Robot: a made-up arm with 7 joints.
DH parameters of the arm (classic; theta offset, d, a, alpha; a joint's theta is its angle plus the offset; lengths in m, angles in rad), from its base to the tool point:
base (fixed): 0 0 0 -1.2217
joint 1: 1.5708 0 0 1.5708
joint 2: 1.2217 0 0 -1.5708
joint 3: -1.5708 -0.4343 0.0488 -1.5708
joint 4: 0 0 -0.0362 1.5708
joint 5: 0 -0.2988 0 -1.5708
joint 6: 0 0 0 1.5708
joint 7: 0 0 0 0
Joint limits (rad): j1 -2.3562..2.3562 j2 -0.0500..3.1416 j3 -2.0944..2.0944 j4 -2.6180..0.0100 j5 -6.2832..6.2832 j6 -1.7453..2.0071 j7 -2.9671..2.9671
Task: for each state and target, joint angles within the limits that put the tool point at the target. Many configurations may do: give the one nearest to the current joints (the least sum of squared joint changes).
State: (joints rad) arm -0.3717 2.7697 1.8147 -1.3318 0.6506 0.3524 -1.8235
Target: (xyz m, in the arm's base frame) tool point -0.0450 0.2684 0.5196
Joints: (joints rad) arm -0.1034 2.0343 1.5819 -1.5636 0.6506 0.3524 -1.8235
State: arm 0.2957 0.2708 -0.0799 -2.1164 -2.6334 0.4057 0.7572
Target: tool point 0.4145 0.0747 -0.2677
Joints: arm -0.2275 0.3147 -0.0259 -1.9272 -2.6334 0.4057 0.7572
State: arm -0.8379 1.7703 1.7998 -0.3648 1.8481 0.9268 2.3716
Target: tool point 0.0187 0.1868 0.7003
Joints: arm 0.0186 2.6139 1.5309 -0.6149 1.8481 0.9268 2.3716
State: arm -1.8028 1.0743 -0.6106 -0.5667 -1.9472 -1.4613 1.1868
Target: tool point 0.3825 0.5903 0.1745
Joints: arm -1.1204 1.5869 -0.8143 -0.6195 -1.9472 -1.4613 1.1868
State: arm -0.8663 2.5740 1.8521 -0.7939 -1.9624 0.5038 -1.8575
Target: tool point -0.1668 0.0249 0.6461
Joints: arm -0.2752 2.6443 1.5637 -1.1287 -1.9624 0.5038 -1.8575
